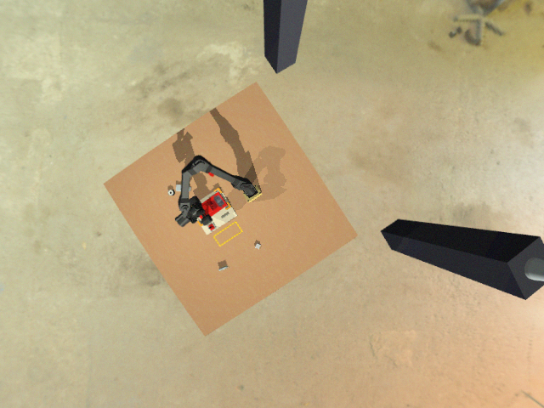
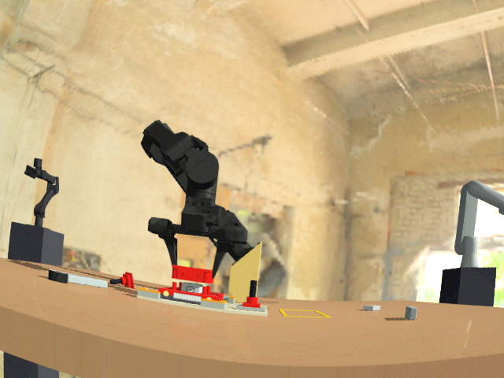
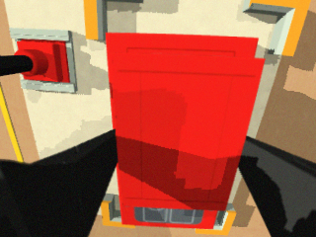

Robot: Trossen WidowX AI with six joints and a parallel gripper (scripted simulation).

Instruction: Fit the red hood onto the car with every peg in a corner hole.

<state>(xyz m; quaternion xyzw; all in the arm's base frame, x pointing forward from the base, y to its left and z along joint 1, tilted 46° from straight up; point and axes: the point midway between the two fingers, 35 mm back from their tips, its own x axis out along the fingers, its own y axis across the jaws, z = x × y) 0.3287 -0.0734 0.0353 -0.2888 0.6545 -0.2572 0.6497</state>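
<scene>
My gripper tip is 30 mm above the grey engine block. Also, from my gripper tip: cream jig (50 mm below, 20 mm to the left, 20 mm behind); then red hood (10 mm above).
</scene>
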